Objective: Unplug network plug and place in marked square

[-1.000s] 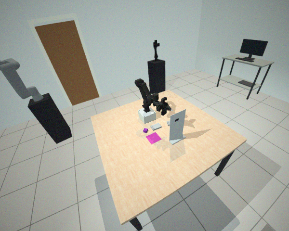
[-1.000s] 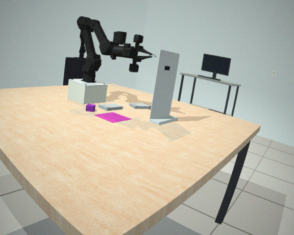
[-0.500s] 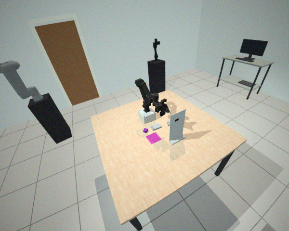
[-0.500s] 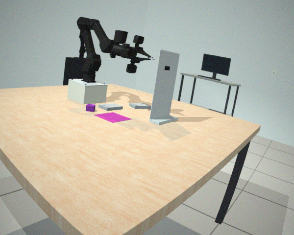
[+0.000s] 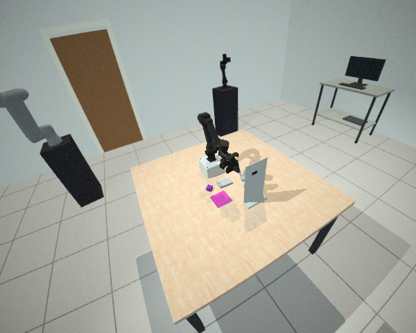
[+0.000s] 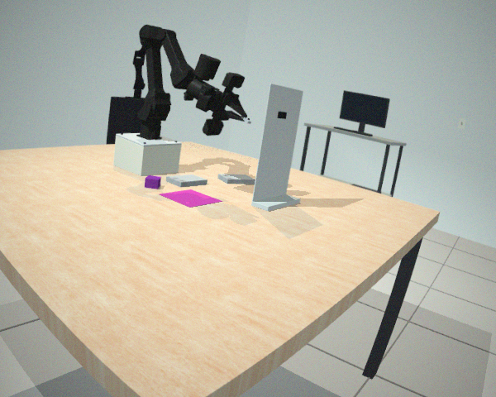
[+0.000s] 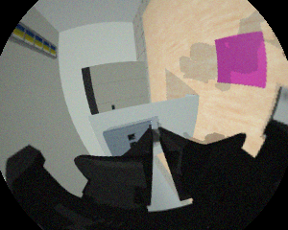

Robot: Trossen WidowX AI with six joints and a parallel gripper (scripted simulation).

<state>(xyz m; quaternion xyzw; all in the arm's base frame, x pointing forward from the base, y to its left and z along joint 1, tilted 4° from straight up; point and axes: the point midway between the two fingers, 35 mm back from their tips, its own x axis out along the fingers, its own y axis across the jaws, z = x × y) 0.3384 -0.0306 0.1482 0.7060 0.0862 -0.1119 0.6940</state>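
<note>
My gripper tip is 220 mm above the magenta marked square, 120 mm to the left of it and 60 mm past it. From my gripper tip the other things lie so: network plug: right at my gripper tip; then upright panel: 90 mm ahead, 70 mm below, 50 mm to the left.
</note>
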